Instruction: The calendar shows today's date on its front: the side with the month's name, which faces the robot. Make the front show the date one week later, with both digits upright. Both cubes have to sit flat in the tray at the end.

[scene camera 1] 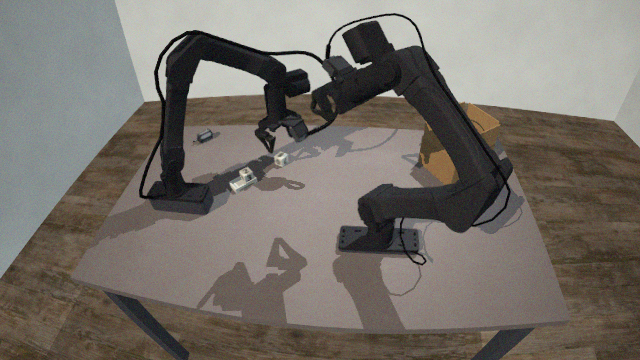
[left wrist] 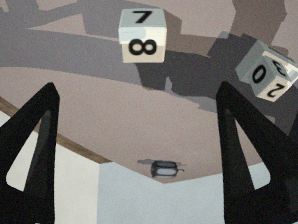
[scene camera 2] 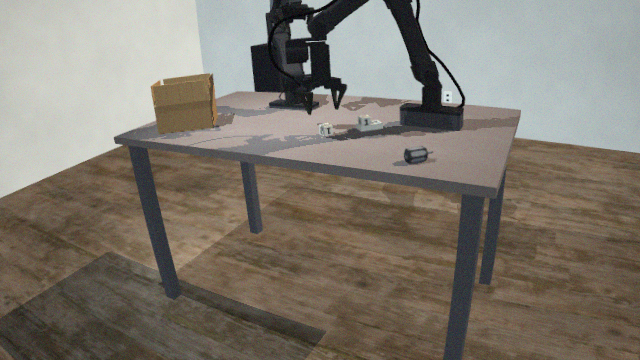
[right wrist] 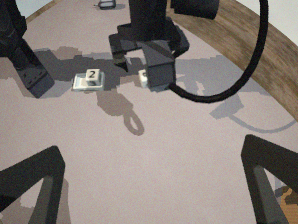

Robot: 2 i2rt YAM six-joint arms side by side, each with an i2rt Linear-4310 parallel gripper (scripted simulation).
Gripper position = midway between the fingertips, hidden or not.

In view: my left gripper [scene camera 1: 281, 144], my right gripper [scene camera 1: 328, 101], a white cube [left wrist: 142, 37] and a cardboard box [scene camera 2: 186, 106].
The cardboard box is seen too in scene camera 1 [scene camera 1: 433, 156]. My left gripper is seen too in the left wrist view [left wrist: 137, 87], in scene camera 2 [scene camera 2: 323, 112] and in the right wrist view [right wrist: 148, 64]. My right gripper is seen too in the right wrist view [right wrist: 150, 153]. The left wrist view does not show the cardboard box: it is out of frame.
